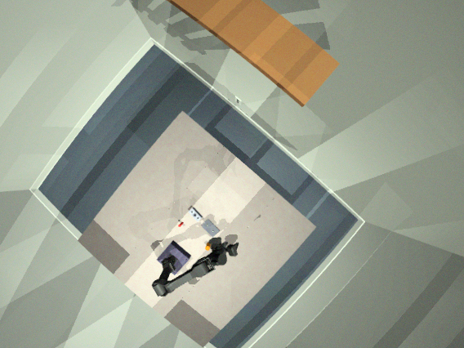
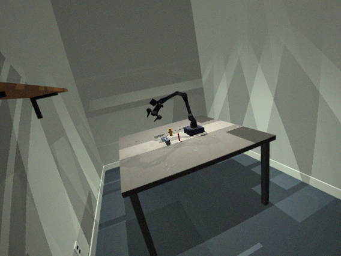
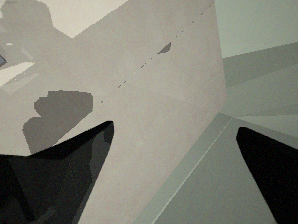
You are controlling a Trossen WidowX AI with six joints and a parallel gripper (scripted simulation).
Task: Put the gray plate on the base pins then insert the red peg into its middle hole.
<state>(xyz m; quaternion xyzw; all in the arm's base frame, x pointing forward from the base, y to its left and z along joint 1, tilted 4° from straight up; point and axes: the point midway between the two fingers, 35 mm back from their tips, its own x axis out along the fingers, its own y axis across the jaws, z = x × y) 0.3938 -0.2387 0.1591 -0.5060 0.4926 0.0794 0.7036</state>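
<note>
My gripper tip is 290 mm to the right of the gray plate, 190 mm above it and 40 mm past it. Round my gripper tip: red peg: 340 mm to the left, 190 mm below, 150 mm behind; orange object: 190 mm below, 170 mm behind, 90 mm to the left.
</note>
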